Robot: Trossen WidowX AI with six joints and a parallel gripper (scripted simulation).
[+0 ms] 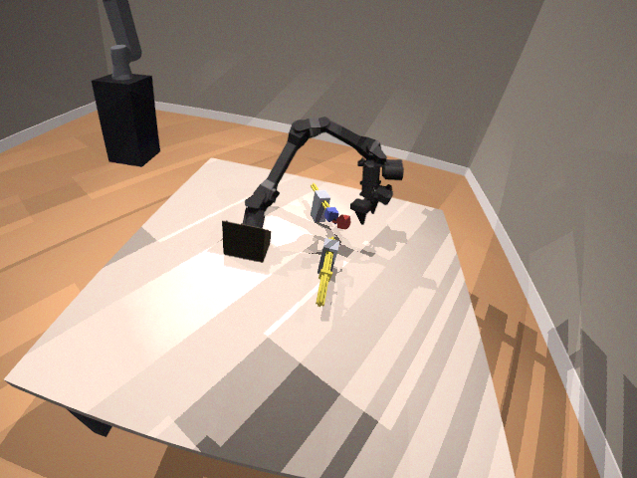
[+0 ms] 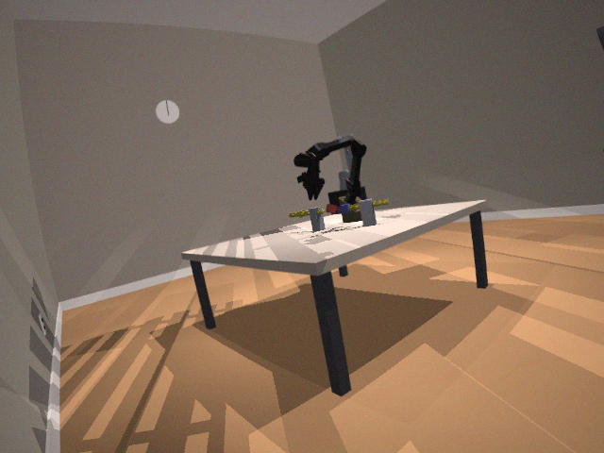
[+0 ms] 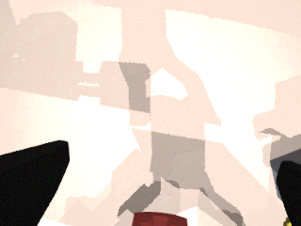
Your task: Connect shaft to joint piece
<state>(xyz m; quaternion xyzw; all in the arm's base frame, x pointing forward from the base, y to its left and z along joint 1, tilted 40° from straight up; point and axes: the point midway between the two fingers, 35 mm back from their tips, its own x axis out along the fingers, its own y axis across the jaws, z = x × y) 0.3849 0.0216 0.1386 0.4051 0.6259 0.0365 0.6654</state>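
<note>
The red joint piece lies 8 cm behind my gripper tip, 6 cm below it and 4 cm to the left of it.
</note>
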